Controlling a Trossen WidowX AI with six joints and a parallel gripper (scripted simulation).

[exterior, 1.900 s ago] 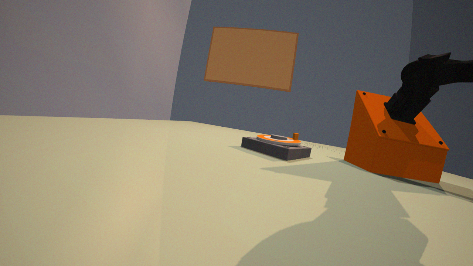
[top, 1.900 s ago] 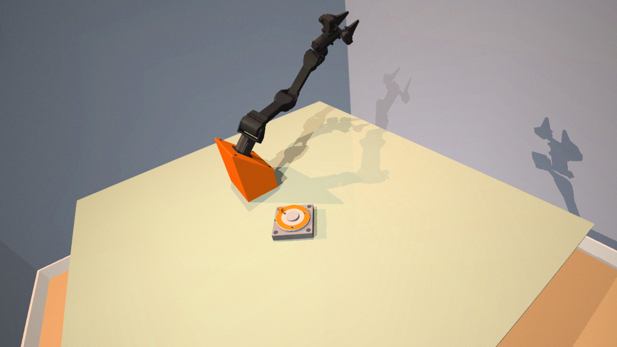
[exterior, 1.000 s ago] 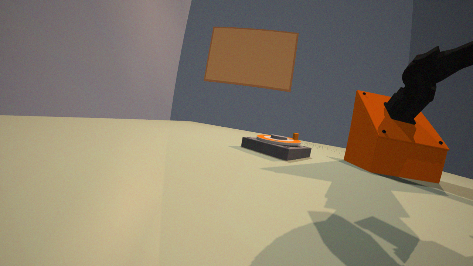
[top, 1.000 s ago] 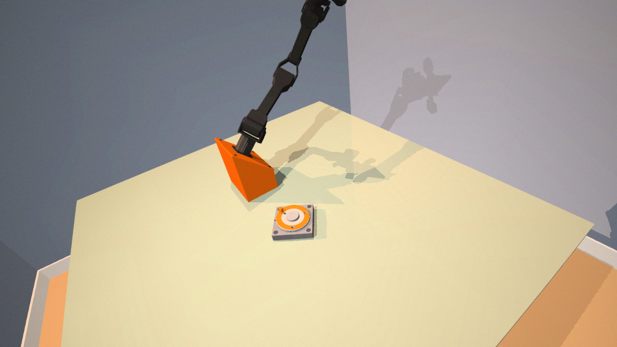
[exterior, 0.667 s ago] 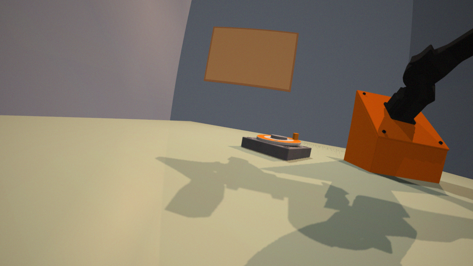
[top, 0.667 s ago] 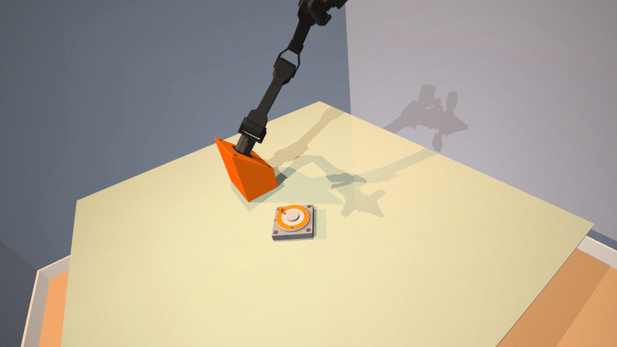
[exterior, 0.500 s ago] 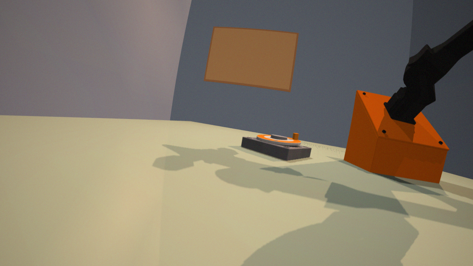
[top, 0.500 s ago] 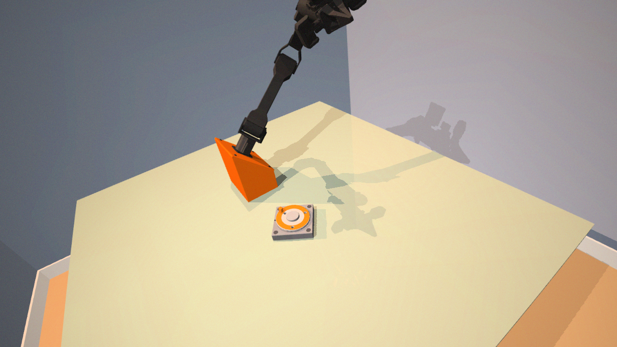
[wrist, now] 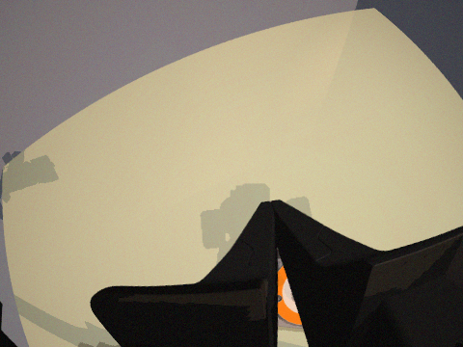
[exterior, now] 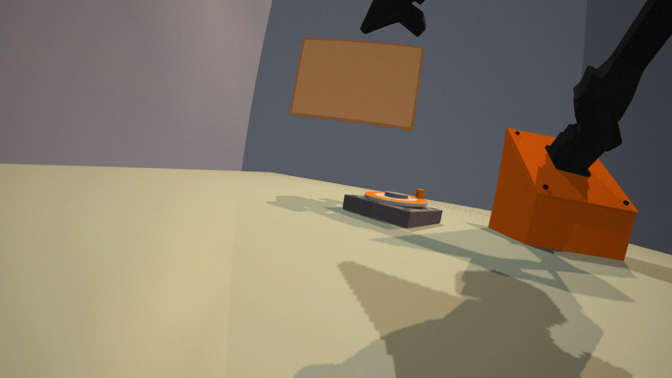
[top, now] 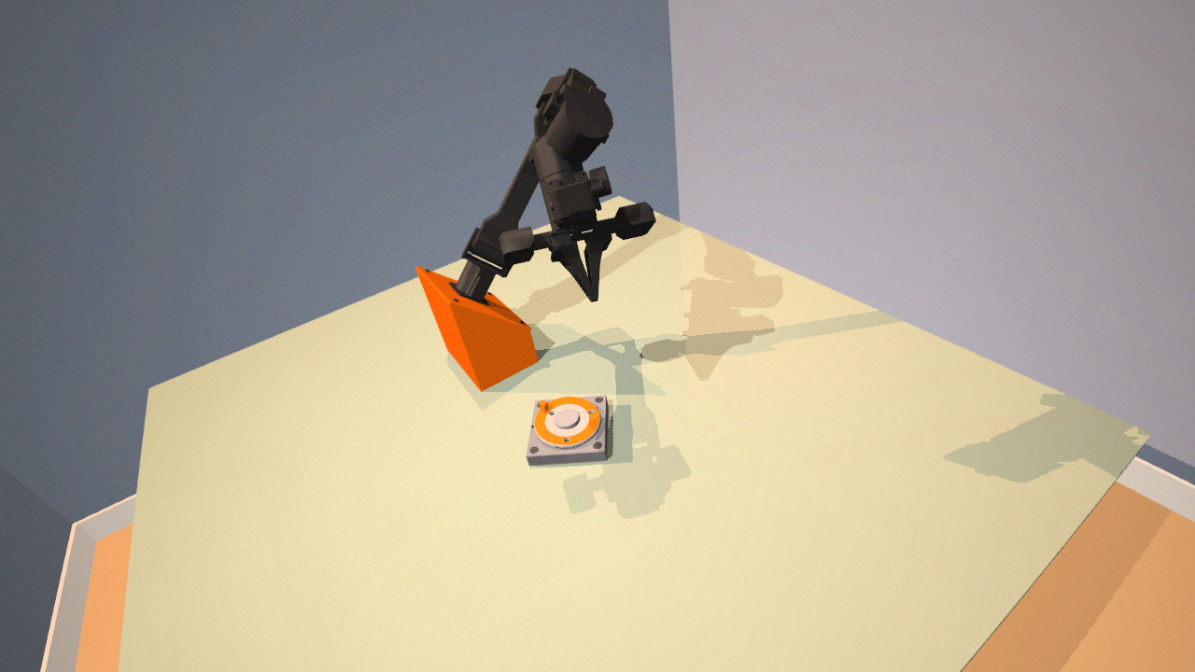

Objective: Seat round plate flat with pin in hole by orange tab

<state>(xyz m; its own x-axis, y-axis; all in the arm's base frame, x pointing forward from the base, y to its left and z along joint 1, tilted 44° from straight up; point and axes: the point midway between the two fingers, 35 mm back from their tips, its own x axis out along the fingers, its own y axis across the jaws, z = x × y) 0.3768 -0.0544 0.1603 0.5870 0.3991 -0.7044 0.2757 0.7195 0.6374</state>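
The round plate is 120 mm behind my gripper tip, 50 mm to the right of it and 260 mm below it. From my gripper tip the other things lie so: square grey base (100 mm behind, 40 mm to the right, 270 mm below).
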